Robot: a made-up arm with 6 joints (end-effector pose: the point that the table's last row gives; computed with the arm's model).
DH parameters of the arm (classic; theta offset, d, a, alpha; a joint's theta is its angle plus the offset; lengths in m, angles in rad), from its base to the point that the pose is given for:
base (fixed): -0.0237 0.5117 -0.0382 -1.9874
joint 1: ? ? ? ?
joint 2: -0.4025 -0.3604 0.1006 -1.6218
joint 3: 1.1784 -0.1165 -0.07 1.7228
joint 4: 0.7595 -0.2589 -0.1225 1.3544
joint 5: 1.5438 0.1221 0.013 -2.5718
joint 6: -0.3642 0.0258 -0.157 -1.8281
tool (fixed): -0.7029 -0.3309 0 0
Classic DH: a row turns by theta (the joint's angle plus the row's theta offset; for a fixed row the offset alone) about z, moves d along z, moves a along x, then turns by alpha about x.
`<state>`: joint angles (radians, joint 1 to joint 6).
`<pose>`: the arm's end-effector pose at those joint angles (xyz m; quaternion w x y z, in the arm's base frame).
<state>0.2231 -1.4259 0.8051 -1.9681 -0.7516 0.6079</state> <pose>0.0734 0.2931 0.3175 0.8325 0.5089 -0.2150 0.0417</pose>
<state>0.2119 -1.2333 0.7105 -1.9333 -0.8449 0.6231</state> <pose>0.0617 0.2417 0.3100 0.8576 0.4697 -0.1974 0.0708</pose>
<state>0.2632 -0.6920 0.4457 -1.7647 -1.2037 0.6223</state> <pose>0.0207 0.1587 0.3590 0.9162 0.3848 -0.0973 0.0547</pose>
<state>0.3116 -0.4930 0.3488 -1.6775 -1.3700 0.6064</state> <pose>0.0194 0.1583 0.3881 0.9331 0.3552 -0.0559 0.0091</pose>
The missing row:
joint 1: 1.2484 0.0264 -0.0801 -1.4003
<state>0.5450 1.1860 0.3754 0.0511 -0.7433 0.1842</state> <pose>0.0573 0.3404 0.1073 0.4350 -0.2889 0.1335 -0.8423</pose>
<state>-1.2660 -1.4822 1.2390 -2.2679 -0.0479 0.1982</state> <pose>0.2144 0.2360 0.3815 0.7367 0.1561 -0.5936 0.2837</pose>
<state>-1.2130 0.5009 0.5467 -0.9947 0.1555 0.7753</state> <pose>-0.1870 0.1200 0.2037 0.8525 -0.0331 -0.2634 -0.4504</pose>
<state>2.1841 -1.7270 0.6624 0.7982 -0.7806 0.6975</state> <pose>0.3586 -0.4661 0.1661 0.6889 -0.2490 -0.3306 0.5950</pose>
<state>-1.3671 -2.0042 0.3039 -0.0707 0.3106 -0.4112</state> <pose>0.0544 -0.4330 0.9337 0.2743 -0.5531 0.5201 0.5902</pose>
